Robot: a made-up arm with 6 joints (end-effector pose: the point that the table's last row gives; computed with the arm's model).
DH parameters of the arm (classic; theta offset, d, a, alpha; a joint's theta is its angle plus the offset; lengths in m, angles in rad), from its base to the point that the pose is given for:
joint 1: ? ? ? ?
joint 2: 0.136 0 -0.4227 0
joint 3: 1.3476 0 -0.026 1.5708
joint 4: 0 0.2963 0 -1.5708
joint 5: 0 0 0.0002 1.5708
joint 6: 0 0.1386 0 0
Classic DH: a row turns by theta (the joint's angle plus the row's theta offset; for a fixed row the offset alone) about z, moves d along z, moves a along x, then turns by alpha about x.
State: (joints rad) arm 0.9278 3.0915 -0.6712 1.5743 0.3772 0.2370
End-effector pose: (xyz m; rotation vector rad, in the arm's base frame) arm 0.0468 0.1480 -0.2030 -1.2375 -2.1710 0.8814
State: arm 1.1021 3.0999 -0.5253 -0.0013 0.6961 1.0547
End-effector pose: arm 0.0286 0.0562 -0.0759 0.0443 -1.7999 1.6544
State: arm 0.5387 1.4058 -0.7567 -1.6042 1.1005 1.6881
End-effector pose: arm 0.3274 0.0517 0.4156 0.1890 1.8386 -0.7221
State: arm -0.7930 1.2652 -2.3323 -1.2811 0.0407 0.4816
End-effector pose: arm 0.0538 -0.0626 0.9829 0.0413 0.4769 -1.5737
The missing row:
joint 1: 0 0.1588 0 -1.5708
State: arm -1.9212 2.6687 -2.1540 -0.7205 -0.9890 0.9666
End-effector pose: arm -0.1977 -0.7634 0.2468 0.8955 0.8989 -0.8868
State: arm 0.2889 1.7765 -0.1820 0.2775 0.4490 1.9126
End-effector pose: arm 0.1260 0.0547 0.1348 -2.3337 -1.6737 0.4486
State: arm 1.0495 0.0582 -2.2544 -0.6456 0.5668 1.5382
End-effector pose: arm -0.2895 -0.5942 0.5749 0.4034 -0.2725 2.0289
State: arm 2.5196 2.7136 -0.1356 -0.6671 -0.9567 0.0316
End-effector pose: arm -0.1830 0.0451 -0.0389 2.6084 -0.3271 -0.2546
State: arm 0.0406 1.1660 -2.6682 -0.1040 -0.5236 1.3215
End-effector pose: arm -0.2149 -0.0015 0.9809 -0.3679 -0.4467 1.2249
